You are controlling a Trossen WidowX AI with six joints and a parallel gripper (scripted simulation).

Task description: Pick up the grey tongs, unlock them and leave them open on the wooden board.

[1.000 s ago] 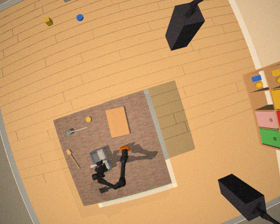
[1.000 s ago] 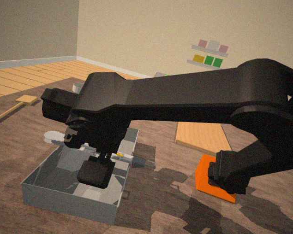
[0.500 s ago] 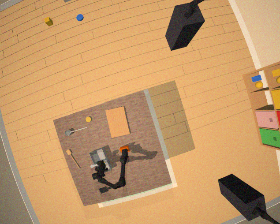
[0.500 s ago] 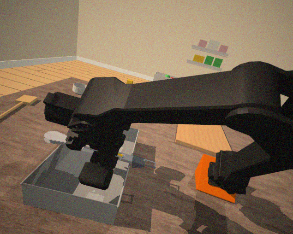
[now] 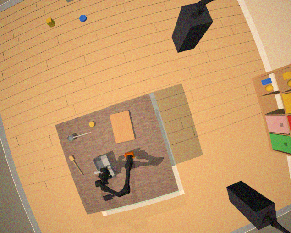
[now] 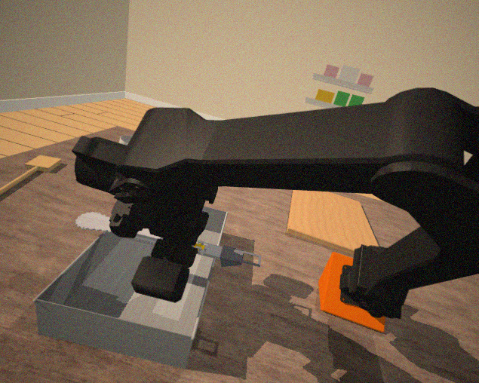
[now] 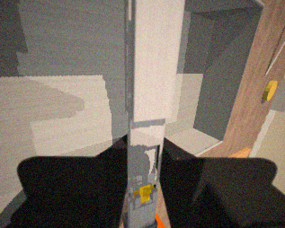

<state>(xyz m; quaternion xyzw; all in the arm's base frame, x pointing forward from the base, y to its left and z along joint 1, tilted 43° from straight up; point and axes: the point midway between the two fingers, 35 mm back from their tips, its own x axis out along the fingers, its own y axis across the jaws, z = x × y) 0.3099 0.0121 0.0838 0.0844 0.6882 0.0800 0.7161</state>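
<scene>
Right now my gripper tip is 3 cm below the yellow lock piece, 3 cm past it and 2 cm to the right of it. From my gripper tip the other things lie so: black spatula (41 cm to the left, 8 cm ahead, 4 cm below); wooden board (41 cm to the right, 33 cm behind, 4 cm below); grey roasting tin (4 cm ahead, 2 cm below).
</scene>
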